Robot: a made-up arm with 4 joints. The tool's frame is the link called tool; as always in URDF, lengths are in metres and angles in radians.
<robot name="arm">
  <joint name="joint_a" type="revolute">
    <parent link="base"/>
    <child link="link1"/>
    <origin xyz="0.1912 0.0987 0.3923" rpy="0 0 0"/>
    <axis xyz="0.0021 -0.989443 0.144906"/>
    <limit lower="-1.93" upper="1.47" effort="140" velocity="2.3"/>
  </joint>
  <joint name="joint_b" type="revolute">
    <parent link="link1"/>
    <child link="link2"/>
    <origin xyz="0.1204 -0.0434 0.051" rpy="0 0 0"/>
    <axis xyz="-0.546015 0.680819 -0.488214"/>
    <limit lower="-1.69" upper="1.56" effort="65" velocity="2"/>
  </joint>
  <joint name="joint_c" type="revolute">
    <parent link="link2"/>
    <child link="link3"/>
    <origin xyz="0.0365 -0.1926 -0.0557" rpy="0 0 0"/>
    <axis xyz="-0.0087 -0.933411 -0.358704"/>
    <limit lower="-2.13" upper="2.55" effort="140" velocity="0.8"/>
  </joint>
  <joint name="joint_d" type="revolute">
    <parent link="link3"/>
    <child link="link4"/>
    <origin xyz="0.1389 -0.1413 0.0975" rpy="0 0 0"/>
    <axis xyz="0 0 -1"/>
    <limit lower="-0.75" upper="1.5" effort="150" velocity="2.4"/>
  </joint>
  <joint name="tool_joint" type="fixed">
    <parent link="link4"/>
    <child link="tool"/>
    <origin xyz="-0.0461 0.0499 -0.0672" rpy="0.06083 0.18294 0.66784"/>
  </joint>
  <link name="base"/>
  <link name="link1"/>
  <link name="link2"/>
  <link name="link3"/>
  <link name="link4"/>
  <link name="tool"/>
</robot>
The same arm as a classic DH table. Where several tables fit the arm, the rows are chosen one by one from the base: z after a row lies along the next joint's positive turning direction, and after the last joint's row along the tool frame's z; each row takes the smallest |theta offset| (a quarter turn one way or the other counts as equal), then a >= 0, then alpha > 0; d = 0 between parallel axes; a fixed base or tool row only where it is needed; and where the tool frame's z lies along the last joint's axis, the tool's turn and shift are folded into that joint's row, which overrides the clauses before.
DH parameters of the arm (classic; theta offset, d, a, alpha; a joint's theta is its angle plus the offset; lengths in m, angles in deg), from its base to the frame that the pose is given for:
base (fixed): 0.12 0.4067 0.1914 81.67
joint_a: -54.79 -0.1872 0.0333 138.20
joint_b: -26.30 -0.2273 0.0195 -117.10
joint_c: 38.35 0.3304 0.1402 68.98
joint_d: 69.71 -0.2200 -0.0625 168.96
tool (fixed): 108.19 -0.1385 0.0000 0.00
Joint limits (deg, base to tool): -110.58..84.22 -96.83..89.38 -122.04..146.10 -42.97..85.94

